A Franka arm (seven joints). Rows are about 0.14 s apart.
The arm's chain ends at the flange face. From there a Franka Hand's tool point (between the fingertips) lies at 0.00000 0.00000 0.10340 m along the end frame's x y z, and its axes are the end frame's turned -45 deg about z.
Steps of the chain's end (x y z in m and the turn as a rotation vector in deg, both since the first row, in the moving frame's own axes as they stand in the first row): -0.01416 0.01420 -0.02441 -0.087 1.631 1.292; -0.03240 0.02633 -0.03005 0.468 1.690 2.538; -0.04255 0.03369 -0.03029 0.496 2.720 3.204; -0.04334 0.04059 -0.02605 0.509 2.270 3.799; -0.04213 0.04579 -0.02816 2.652 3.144 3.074; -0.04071 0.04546 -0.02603 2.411 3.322 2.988; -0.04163 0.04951 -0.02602 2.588 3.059 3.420; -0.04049 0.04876 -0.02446 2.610 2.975 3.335; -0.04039 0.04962 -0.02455 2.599 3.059 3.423
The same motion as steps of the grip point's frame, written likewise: -0.01811 0.00224 -0.02445 -1.215 1.092 1.292; -0.03881 -0.00267 -0.03010 -0.864 1.526 2.538; -0.04989 -0.00331 -0.03041 -1.573 2.274 3.204; -0.05588 0.00042 -0.02614 -1.245 1.965 3.799; -0.05480 0.00341 -0.02843 -0.348 4.098 3.074; -0.05366 0.00471 -0.02630 -0.644 4.054 2.988; -0.05727 0.00639 -0.02627 -0.333 3.993 3.420; -0.05601 0.00652 -0.02471 -0.258 3.949 3.335; -0.05645 0.00733 -0.02480 -0.325 4.001 3.423
